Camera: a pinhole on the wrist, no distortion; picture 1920 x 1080 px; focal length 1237.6 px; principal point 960.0 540.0 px. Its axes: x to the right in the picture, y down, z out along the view. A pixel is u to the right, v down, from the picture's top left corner.
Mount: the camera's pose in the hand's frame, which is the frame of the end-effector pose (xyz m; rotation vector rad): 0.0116 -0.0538 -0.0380 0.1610 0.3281 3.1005
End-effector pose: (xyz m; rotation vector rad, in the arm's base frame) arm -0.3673 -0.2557 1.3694 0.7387 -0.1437 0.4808
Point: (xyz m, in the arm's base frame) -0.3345 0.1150 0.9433
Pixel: behind the camera
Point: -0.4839 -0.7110 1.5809
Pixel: 1699 972
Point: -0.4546 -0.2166 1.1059
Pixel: behind the camera
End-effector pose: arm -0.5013 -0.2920 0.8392 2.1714 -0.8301 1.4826
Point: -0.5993 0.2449 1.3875
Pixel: behind the camera
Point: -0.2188 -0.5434 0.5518
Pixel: 1448 656
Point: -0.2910 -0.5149 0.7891
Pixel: 896 501
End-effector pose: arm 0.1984 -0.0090 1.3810 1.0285 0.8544 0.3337
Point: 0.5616 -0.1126 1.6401
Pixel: 996 94
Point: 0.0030 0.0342 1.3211
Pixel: behind the camera
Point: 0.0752 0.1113 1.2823
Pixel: behind the camera
